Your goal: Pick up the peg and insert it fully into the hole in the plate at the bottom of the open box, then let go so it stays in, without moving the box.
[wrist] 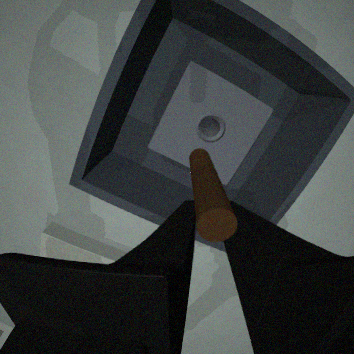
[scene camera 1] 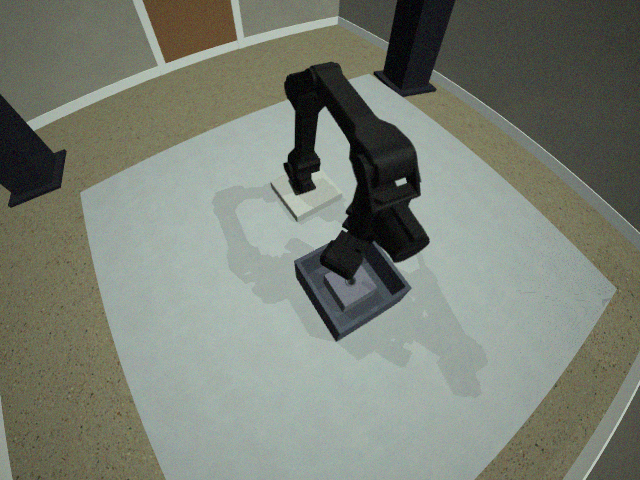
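Seen in the pictures: gripper, fingertip midpoint: (wrist: 206,209) (scene camera 1: 353,249); arm's base, origin of the base link: (scene camera 1: 302,184).
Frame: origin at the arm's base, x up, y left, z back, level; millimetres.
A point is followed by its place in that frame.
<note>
A brown round peg (wrist: 210,195) {x 160, y -2, z -325 mm} is held between the two black fingertips of my gripper (wrist: 206,209) {x 144, y -12, z -313 mm} in the wrist view. Its far end shows beside the hole in the picture, over the near part of the plate. The light grey plate (scene camera 1: 345,294) {x 29, y -40, z -360 mm} (wrist: 175,115) {x 29, y 19, z -327 mm} lies at the bottom of the dark blue-grey open box (scene camera 1: 317,308) {x 0, y -107, z -358 mm} (wrist: 102,120) {x 65, y 66, z -297 mm}. The round hole (scene camera 1: 351,281) {x 8, y -7, z -331 mm} (wrist: 211,128) in the plate shows uncovered. In the scene view my gripper is over the back part of the box; its fingertips and the peg are hidden there.
The box walls rise around the plate on all sides. The arm's base stands on a cream slab (scene camera 1: 307,205) {x -1, y -15, z -77 mm} behind the box. Dark pillars (scene camera 1: 413,46) (scene camera 1: 25,155) stand at the back right and the left, beyond the pale floor area. Arm shadows fall beside the box.
</note>
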